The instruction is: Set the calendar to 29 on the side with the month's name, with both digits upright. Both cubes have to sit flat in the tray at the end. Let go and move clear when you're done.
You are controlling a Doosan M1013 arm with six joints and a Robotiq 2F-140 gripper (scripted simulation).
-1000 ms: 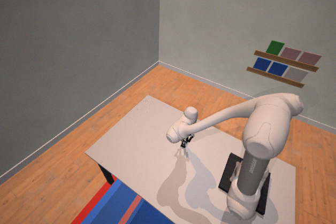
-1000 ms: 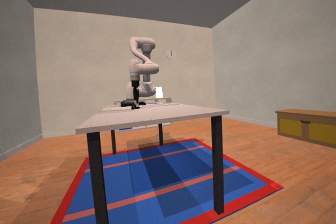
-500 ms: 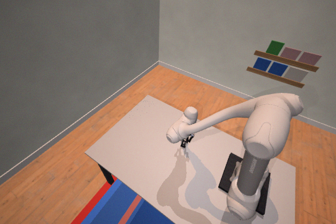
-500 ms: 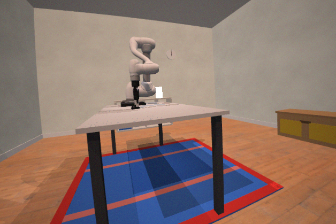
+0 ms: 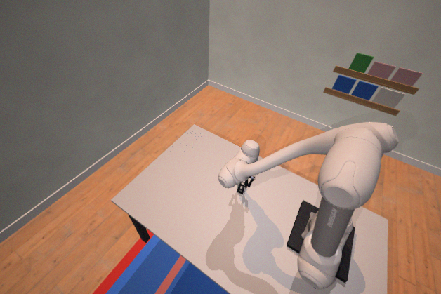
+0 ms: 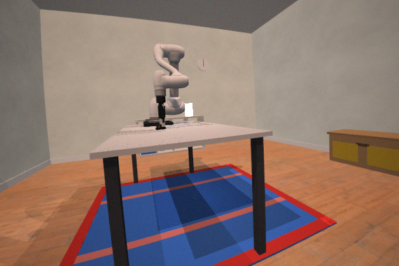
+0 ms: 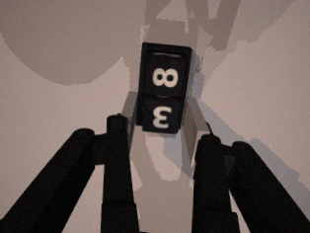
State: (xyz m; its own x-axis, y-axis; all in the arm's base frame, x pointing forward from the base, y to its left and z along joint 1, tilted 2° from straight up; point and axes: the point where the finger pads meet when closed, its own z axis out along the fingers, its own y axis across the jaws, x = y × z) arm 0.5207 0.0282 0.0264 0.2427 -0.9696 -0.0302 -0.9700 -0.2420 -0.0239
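Right now the black calendar tray is 4 cm below my hand and 2 cm to the right of it.
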